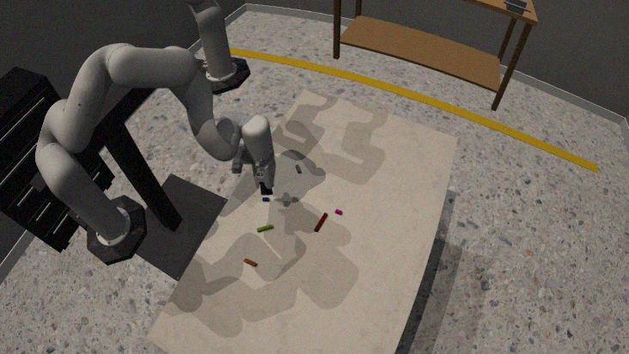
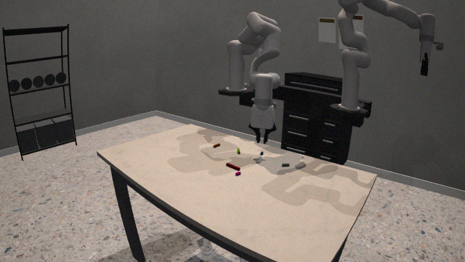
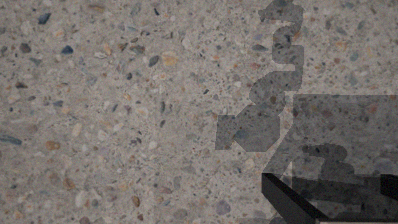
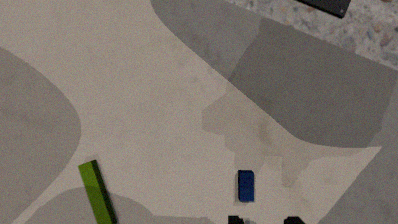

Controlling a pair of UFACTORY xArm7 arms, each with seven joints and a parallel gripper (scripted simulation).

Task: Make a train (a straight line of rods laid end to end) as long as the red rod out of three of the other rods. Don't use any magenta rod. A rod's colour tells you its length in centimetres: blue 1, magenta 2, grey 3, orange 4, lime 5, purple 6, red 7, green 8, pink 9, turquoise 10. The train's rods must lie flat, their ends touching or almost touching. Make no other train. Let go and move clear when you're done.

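Right now my right hand is 11 cm to the left of the lime rod, 8 cm above it and 2 cm short of it. The rest, counted from my right hand: red rod 18 cm ahead, 8 cm below, 3 cm to the right; grey rod 15 cm to the left, 8 cm below, 4 cm ahead; magenta rod 23 cm ahead, 8 cm below, 3 cm to the left.
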